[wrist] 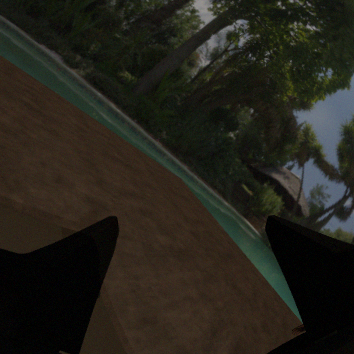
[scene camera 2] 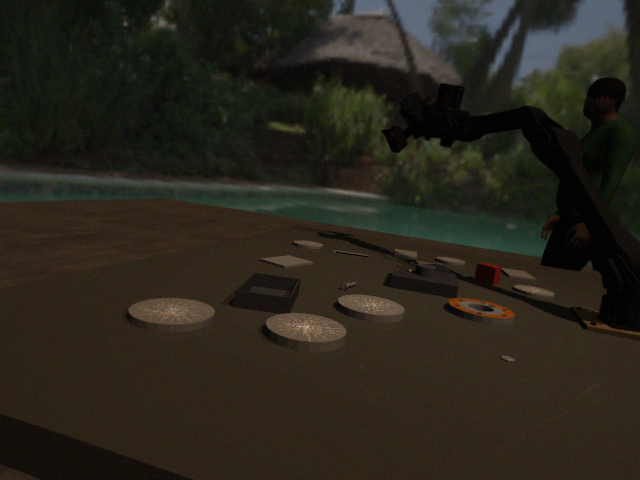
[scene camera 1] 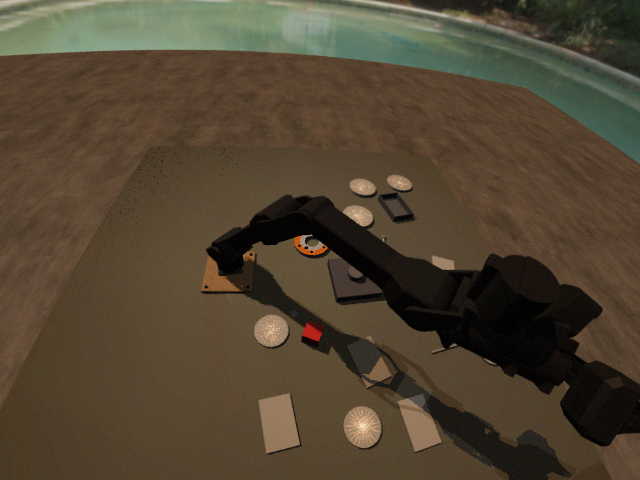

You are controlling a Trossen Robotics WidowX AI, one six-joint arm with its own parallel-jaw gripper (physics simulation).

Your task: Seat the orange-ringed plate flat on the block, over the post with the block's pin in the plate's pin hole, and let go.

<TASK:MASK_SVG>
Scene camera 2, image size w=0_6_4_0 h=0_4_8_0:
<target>my gripper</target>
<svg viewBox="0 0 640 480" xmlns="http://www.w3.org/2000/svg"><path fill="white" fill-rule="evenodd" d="M436 97L429 96L423 100L421 95L416 92L407 96L400 103L401 109L399 113L403 119L406 119L409 126L404 130L399 126L381 130L392 152L399 153L408 144L406 139L411 135L414 136L414 139L423 136L425 140L429 141L432 138L427 134L427 122L433 115L442 114L438 112L439 109L435 109Z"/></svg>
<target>orange-ringed plate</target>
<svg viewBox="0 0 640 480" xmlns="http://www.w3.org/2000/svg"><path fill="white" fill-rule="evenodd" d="M448 301L448 311L461 318L490 325L511 325L514 323L514 312L503 306L467 298L454 298Z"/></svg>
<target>dark tray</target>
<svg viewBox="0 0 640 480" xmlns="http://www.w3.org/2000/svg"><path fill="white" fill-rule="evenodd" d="M235 290L233 306L235 308L278 314L290 313L299 294L300 279L253 272Z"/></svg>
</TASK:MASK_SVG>
